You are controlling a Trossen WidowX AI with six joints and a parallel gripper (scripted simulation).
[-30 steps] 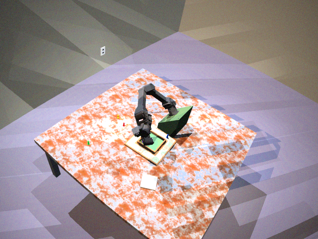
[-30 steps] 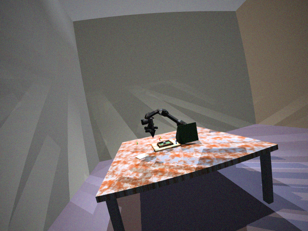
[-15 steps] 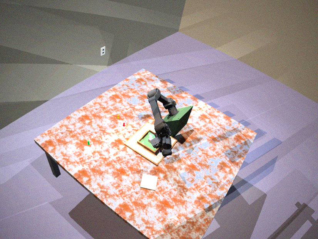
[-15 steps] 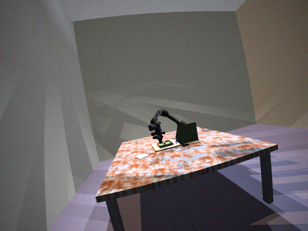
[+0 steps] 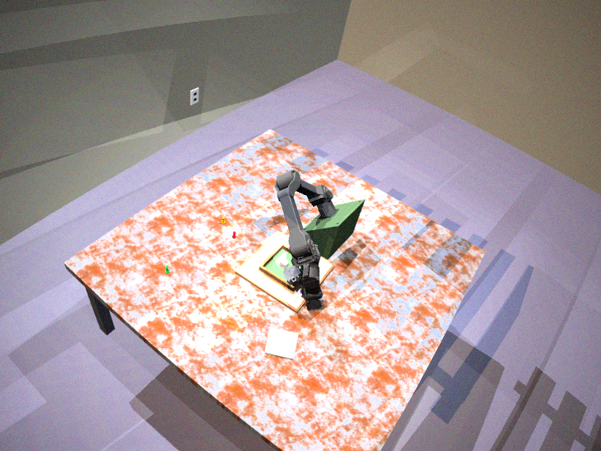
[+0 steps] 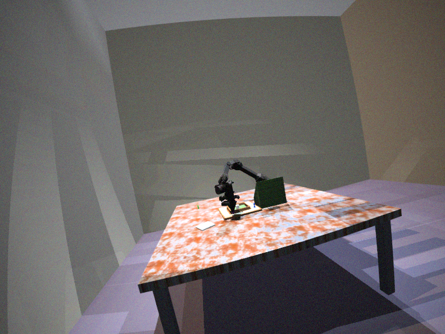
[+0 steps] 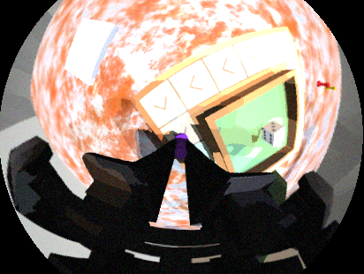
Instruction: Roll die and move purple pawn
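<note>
The purple pawn lies 1 cm above my gripper tip. Also, from my gripper tip: white die (13 cm to the right, 6 cm behind, 1 cm below); green-floored tray (12 cm to the right, 6 cm behind, 3 cm below); blue pawn (18 cm behind, 6 cm to the right, 1 cm below).
</note>
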